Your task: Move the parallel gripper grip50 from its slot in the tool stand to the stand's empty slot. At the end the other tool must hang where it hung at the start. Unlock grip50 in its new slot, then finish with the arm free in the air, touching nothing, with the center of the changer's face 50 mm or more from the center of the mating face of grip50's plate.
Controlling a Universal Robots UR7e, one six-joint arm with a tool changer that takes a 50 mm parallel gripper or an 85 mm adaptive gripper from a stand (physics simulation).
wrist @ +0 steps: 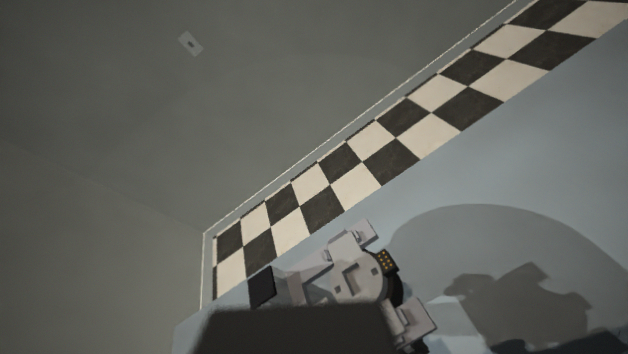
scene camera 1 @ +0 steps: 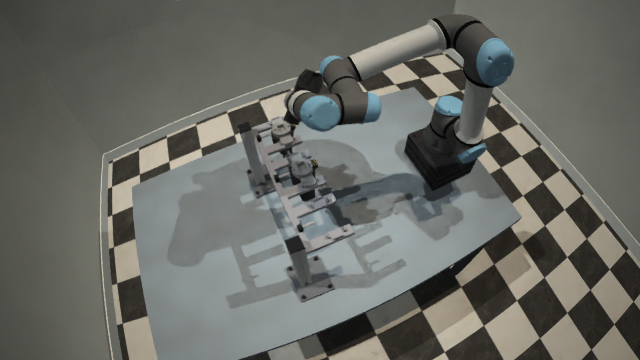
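Pixels of known places: arm's base, link origin: (scene camera 1: 438, 140).
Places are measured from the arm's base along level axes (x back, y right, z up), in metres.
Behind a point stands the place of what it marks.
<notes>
The tool stand (scene camera 1: 253, 159) @[x -0.743, y 0.070, z 0.046 m] (wrist: 262, 287) @[x -0.741, y 0.080, z 0.205 m] holds two tools. One tool (scene camera 1: 282, 128) @[x -0.619, y 0.060, z 0.177 m] (wrist: 354, 282) @[x -0.628, y 0.053, z 0.177 m] hangs in the far slot, its round plate facing up. The other tool (scene camera 1: 302, 169) @[x -0.593, y -0.128, z 0.177 m] hangs in the middle slot. Their fingers are hidden or too small to read, so I cannot tell which one is grip50 or whether it is open. The near slot, beside the near slot arm (scene camera 1: 330, 240) @[x -0.576, y -0.370, z 0.171 m], is empty. The arm's changer (scene camera 1: 290, 118) @[x -0.605, y -0.112, z 0.377 m] (wrist: 295, 330) is dark and partly hidden by the wrist. It is above and near the far tool, with no tool visible on it.
The near post (scene camera 1: 301, 267) @[x -0.667, y -0.384, z 0.060 m] of the stand rises from a bolted foot plate. The arm's base (scene camera 1: 437, 160) @[x -0.055, y -0.090, z -0.009 m] is on the right part of the blue table (scene camera 1: 190, 320) @[x -1.112, y -0.441, z -0.111 m] (wrist: 565, 150) @[x -0.201, y 0.235, z -0.111 m]. The wrist joint (scene camera 1: 320, 112) @[x -0.554, y -0.237, z 0.494 m] hangs over the stand's far end. Walls surround the checkered floor.
</notes>
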